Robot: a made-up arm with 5 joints.
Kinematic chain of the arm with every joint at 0, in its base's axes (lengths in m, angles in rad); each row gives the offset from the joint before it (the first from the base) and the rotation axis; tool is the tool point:
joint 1: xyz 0 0 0.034 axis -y
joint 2: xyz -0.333 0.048 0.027 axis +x
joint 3: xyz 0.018 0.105 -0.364 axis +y
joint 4: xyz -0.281 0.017 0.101 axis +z
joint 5: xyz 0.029 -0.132 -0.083 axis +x
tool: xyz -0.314 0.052 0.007
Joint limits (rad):
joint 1: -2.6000..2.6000
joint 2: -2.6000..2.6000
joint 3: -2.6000..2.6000
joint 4: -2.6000..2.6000
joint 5: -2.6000..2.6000
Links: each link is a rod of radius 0.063 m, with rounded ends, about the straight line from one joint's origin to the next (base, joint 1, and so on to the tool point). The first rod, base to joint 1, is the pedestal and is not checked.
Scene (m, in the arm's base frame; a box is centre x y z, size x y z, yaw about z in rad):
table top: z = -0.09
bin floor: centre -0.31 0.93 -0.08 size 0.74 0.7 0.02 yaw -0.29
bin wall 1: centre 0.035 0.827 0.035 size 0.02 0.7 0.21 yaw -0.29
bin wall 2: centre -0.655 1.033 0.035 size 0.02 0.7 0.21 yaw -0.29
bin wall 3: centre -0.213 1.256 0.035 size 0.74 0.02 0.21 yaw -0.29
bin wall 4: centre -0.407 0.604 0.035 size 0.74 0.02 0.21 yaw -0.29
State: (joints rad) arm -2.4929 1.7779 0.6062 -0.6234 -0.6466
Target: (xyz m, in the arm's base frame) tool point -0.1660 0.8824 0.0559
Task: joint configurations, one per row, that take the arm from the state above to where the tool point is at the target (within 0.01 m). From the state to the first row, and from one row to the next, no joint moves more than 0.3 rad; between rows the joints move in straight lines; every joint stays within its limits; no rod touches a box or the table.
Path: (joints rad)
1: -2.4184 1.7195 0.3326 -0.5943 -0.6692
2: -2.3438 1.6610 0.0590 -0.5652 -0.6917
3: -2.2693 1.6026 -0.2145 -0.5360 -0.7143
4: -2.1947 1.5441 -0.4881 -0.5069 -0.7368
5: -2.1202 1.4857 -0.7617 -0.4778 -0.7594
6: -2.0457 1.4272 -1.0353 -0.4487 -0.7819
7: -1.9711 1.3688 -1.3089 -0.4195 -0.8045
8: -1.8966 1.3103 -1.5825 -0.3904 -0.8270
9: -1.8221 1.2519 -1.8560 -0.3613 -0.8496
10: -1.7475 1.1935 -2.1296 -0.3322 -0.8721

